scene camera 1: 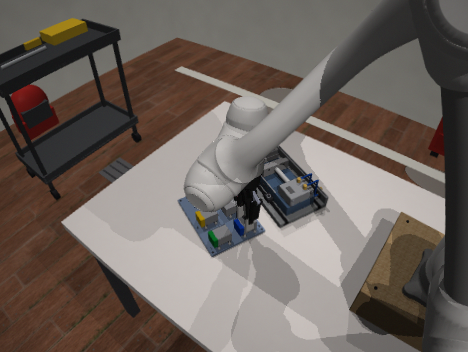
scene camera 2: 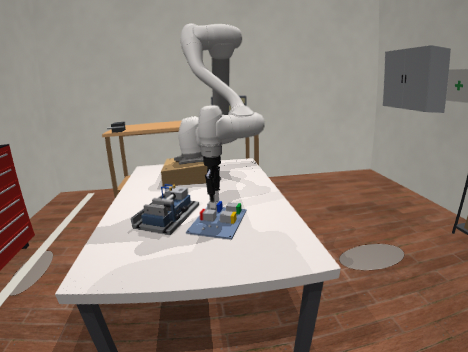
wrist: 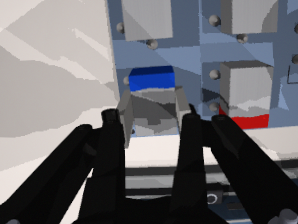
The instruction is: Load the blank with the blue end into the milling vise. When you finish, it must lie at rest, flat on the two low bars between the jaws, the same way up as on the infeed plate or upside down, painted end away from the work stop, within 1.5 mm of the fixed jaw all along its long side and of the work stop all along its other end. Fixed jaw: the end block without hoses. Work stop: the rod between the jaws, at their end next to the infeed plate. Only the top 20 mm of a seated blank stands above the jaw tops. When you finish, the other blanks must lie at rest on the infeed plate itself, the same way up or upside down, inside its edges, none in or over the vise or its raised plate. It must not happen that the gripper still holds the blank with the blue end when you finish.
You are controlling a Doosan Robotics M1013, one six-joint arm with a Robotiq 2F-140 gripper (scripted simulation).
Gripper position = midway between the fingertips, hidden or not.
Note:
I see my gripper (scene camera 1: 245,223), a blue-ended blank (wrist: 152,89), a red-ended blank (wrist: 245,86) and an infeed plate (wrist: 196,48).
My gripper also shows in the wrist view (wrist: 154,100).

